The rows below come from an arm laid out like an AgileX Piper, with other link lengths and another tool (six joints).
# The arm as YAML. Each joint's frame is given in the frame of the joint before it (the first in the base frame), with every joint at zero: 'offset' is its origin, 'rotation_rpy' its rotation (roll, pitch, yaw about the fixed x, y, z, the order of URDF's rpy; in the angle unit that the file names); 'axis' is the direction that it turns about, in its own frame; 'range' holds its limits. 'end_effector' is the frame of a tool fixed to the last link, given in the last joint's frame.
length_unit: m
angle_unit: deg
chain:
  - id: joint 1
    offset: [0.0, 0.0, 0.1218]
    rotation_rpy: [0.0, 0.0, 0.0]
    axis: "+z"
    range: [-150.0, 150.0]
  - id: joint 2
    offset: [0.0, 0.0, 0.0]
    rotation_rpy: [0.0, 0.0, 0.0]
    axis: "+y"
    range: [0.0, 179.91]
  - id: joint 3
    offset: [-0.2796, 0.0, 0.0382]
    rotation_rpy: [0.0, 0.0, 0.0]
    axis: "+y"
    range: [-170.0, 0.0]
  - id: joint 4
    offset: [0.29, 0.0, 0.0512]
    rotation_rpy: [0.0, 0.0, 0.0]
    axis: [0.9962, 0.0, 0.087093]
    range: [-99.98, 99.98]
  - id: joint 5
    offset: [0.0, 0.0, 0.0]
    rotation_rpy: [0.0, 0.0, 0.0]
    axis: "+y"
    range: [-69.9, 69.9]
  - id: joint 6
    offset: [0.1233, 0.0, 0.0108]
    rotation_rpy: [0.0, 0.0, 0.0]
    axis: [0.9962, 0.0, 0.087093]
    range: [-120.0, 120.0]
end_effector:
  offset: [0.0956, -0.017, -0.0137]
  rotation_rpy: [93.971, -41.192, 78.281]
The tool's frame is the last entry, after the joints.
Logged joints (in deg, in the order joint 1, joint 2, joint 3, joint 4, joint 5, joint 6), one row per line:
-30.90, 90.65, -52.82, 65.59, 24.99, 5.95
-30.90, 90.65, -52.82, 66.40, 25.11, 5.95
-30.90, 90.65, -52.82, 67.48, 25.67, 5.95
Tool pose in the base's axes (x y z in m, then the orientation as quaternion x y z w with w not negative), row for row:
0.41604, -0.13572, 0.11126, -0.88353, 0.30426, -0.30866, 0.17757
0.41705, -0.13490, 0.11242, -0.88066, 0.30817, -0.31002, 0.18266
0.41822, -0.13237, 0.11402, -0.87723, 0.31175, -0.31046, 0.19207
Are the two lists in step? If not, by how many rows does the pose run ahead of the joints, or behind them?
They are in step.
